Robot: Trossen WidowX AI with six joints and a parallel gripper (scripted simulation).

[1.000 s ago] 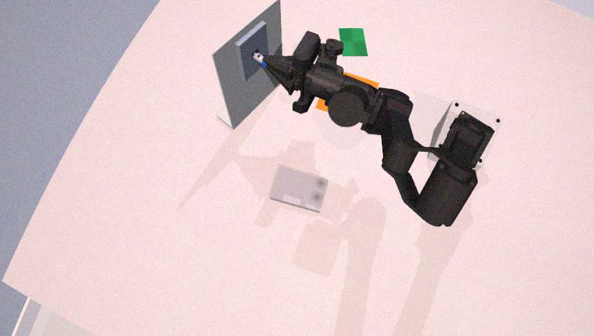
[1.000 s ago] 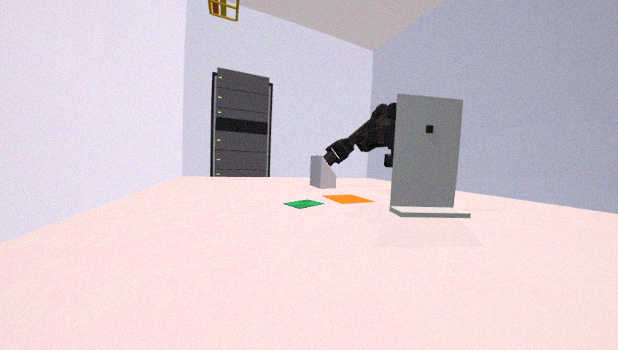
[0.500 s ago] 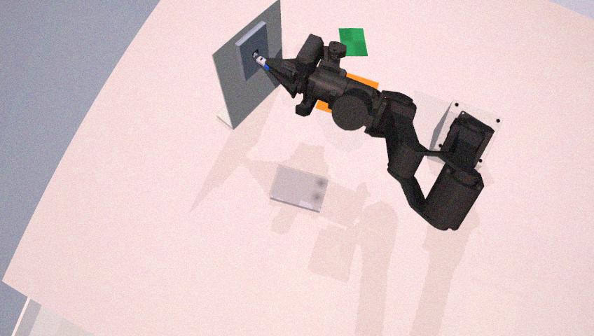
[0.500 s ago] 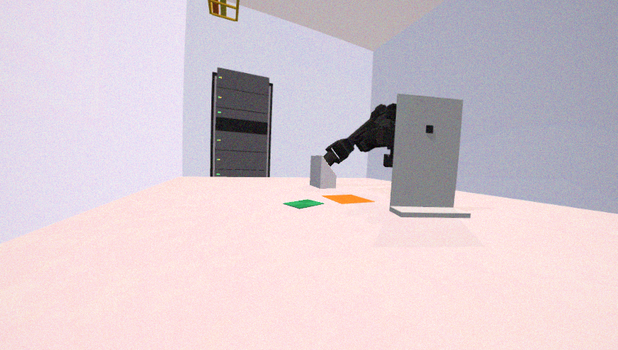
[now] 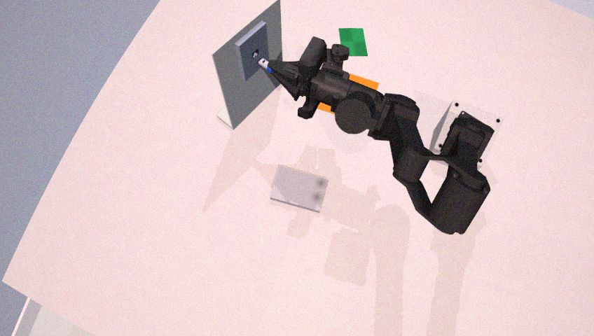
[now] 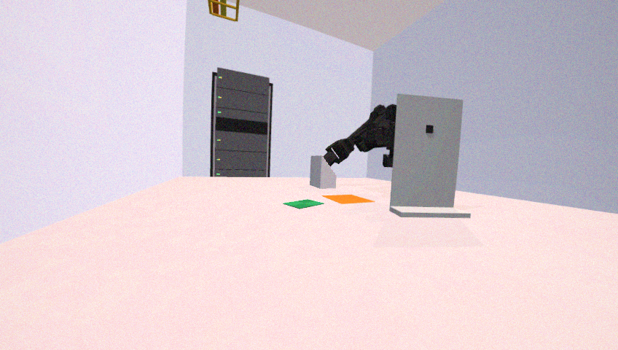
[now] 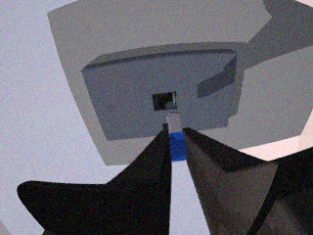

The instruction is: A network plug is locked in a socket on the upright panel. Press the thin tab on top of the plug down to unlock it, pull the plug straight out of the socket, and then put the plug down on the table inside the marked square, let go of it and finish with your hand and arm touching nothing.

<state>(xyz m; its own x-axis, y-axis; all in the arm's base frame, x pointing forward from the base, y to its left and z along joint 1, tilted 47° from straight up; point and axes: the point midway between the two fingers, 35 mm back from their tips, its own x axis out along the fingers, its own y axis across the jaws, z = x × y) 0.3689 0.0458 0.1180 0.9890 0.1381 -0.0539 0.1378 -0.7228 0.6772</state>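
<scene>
Now: gripper tip 200 mm above the orange marked square, 130 mm to the left of it and 120 mm past it. The rest, counted from my gripper tip: upright grey panel: 70 mm below, 50 mm ahead, 10 mm to the right; then network plug: right at my gripper tip; then flat grey plate: 190 mm below, 130 mm to the left, 130 mm behind.
</scene>
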